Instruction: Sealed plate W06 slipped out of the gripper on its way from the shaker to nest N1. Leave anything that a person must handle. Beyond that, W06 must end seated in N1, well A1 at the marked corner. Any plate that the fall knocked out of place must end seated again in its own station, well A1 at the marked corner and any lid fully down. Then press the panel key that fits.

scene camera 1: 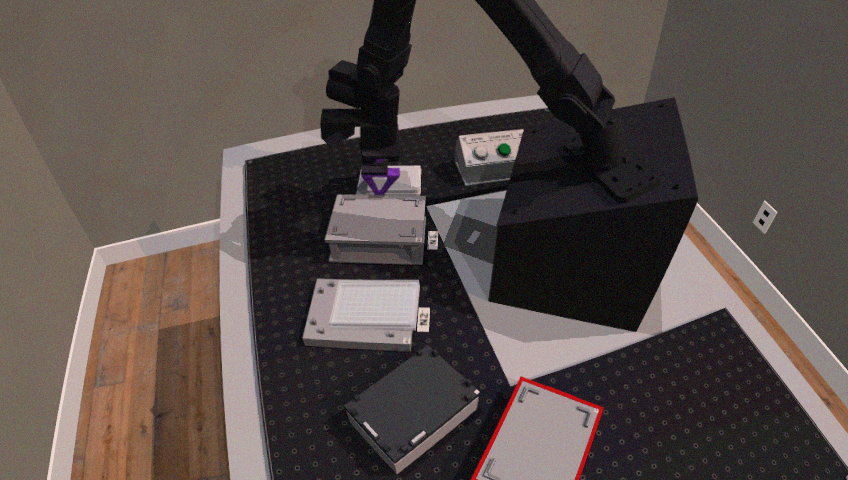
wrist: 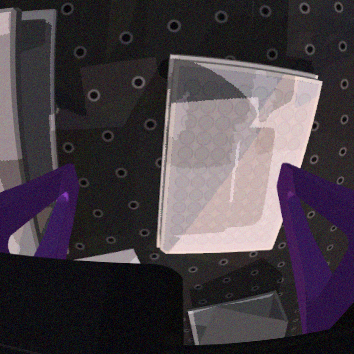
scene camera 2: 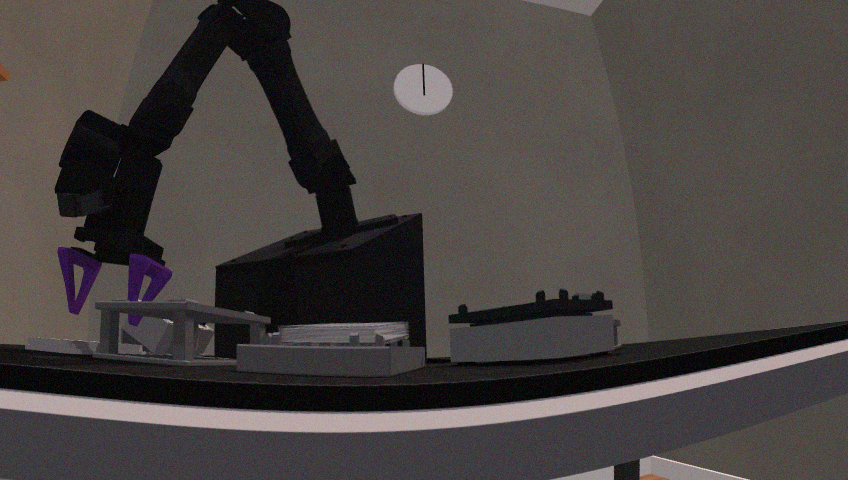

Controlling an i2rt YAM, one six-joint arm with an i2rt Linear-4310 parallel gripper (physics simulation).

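Where they show: gripper, between the fingertips: [scene camera 1: 379,178] [wrist: 177,174]; arm's base, origin of its link: [scene camera 1: 609,162] [scene camera 2: 341,233].
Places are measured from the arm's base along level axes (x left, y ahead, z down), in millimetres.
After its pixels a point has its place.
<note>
A pale plate with a clear top [scene camera 1: 409,179] {y 238, x -298, z 208 mm} [scene camera 2: 56,344] {y 339, x -318, z 214 mm} [wrist: 215,170] {y 282, x -304, z 208 mm} lies on the mat behind nest N1; no W06 label is legible. My gripper [scene camera 1: 379,191] {y 301, x -282, z 181 mm} [scene camera 2: 105,318] {y 301, x -282, z 181 mm} [wrist: 177,174] {y 301, x -282, z 181 mm} is open above it, empty. In the wrist view the plate lies nearer the right finger, whose tip overlaps its right edge. Nest N1 [scene camera 1: 377,220] {y 327, x -148, z 168 mm} [scene camera 2: 178,308] {y 420, x -132, z 174 mm} is a raised grey stand with corner brackets and no plate on top. On nest N2 [scene camera 1: 318,333] {y 455, x 40, z 201 mm} [scene camera 2: 309,358] {y 464, x -13, z 210 mm} a white well plate [scene camera 1: 374,303] {y 363, x 20, z 180 mm} [scene camera 2: 345,333] {y 427, x 12, z 191 mm} appears shifted toward the back right. The panel [scene camera 1: 484,173] {y 81, x -287, z 214 mm} has white and green keys.
A dark-topped box with posts and white strips [scene camera 1: 413,392] {y 342, x 187, z 168 mm} [scene camera 2: 529,339] {y 405, x 171, z 200 mm} stands in front of N2. A red-edged grey platform [scene camera 1: 544,440] {y 200, x 292, z 182 mm} with corner brackets is at the front right. The black robot base [scene camera 1: 583,255] {y 70, x 85, z 90 mm} [scene camera 2: 321,285] {y 153, x -24, z 114 mm} stands right of N1.
</note>
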